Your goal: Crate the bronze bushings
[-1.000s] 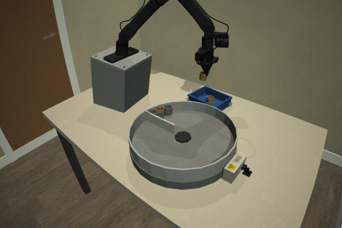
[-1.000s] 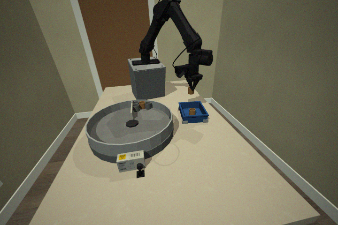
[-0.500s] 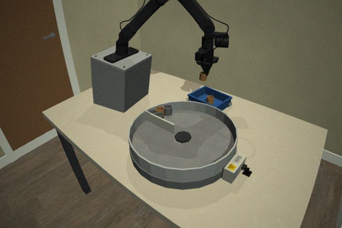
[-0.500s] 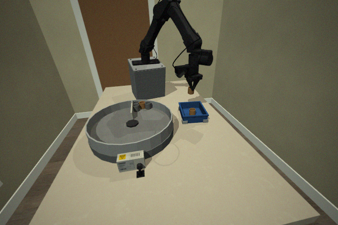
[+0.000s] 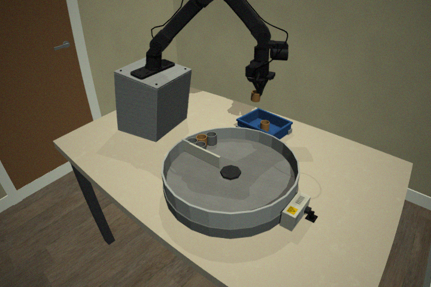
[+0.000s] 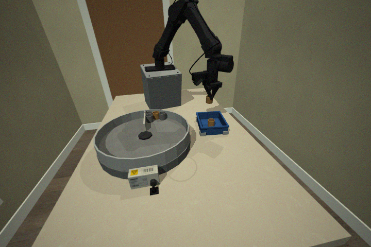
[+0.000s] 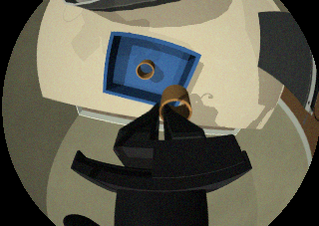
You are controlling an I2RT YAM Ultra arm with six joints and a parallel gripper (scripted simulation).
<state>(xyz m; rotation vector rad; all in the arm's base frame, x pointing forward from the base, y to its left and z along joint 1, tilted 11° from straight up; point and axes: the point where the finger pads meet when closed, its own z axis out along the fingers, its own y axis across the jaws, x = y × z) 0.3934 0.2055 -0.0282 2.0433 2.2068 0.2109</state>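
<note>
Now: the blue crate 3 cm ahead of my hand, 1 cm to the right of it and 14 cm below it. From my hand the other things lie so: grey turntable: 9 cm ahead, 38 cm to the right, 11 cm below.
</note>
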